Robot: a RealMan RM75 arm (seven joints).
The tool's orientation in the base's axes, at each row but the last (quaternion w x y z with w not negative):
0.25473 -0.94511 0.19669 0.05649
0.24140 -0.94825 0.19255 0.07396
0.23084 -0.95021 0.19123 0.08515
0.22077 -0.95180 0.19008 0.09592
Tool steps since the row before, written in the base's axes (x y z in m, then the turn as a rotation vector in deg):
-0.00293 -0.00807 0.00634 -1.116 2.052 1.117
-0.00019 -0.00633 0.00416 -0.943 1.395 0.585
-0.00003 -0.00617 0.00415 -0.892 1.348 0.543
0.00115 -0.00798 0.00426 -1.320 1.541 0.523
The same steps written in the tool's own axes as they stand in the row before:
-0.00123 0.00466 -0.00952 -1.958 -1.693 0.076
0.00094 0.00341 -0.00670 -1.459 -1.002 0.213
0.00093 0.00339 -0.00655 -1.387 -0.967 0.224
0.00246 0.00453 -0.00752 -1.832 -0.947 0.372

